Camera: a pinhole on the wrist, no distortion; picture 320 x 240 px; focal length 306.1 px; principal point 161.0 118.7 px. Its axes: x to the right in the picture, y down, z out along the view. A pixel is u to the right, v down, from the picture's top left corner.
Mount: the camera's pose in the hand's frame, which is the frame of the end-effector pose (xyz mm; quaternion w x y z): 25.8 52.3 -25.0 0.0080 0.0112 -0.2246 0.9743
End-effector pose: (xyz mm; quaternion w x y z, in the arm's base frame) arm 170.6 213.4 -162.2 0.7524 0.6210 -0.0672 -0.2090
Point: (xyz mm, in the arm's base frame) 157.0 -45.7 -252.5
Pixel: 84.5 171.9
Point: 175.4 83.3 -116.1
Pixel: 120.7 27.3
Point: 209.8 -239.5 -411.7
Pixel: 20.1 211.4
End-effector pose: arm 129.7 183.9 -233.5 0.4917 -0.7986 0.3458 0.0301
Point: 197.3 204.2 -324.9
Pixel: 27.9 52.7
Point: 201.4 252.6 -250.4
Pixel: 166.3 208.6
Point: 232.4 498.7 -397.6
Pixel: 207.0 35.5
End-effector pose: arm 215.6 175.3 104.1 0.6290 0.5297 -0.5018 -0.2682
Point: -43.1 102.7 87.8
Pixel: 234.2 17.9
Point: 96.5 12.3 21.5
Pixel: 110.4 177.8
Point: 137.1 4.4 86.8
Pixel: 26.9 148.0
